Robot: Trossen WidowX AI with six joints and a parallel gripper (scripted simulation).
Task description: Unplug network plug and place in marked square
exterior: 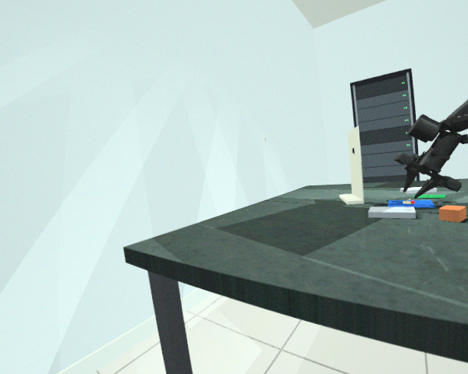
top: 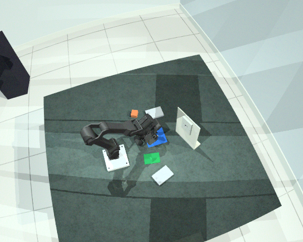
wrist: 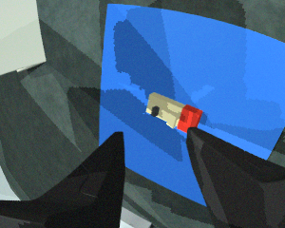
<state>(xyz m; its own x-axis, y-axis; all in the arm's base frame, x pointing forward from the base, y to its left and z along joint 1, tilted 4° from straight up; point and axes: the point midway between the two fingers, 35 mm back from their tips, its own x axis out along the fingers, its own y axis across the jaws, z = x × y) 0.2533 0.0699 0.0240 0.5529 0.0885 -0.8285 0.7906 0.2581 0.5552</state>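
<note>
My gripper tip is now 2 cm above the red plug. From my gripper tip the other things lie so: green square 5 cm behind, 14 cm to the right, 3 cm below; blue marked square 3 cm below; orange block 9 cm behind, 19 cm to the left, 1 cm below.
</note>
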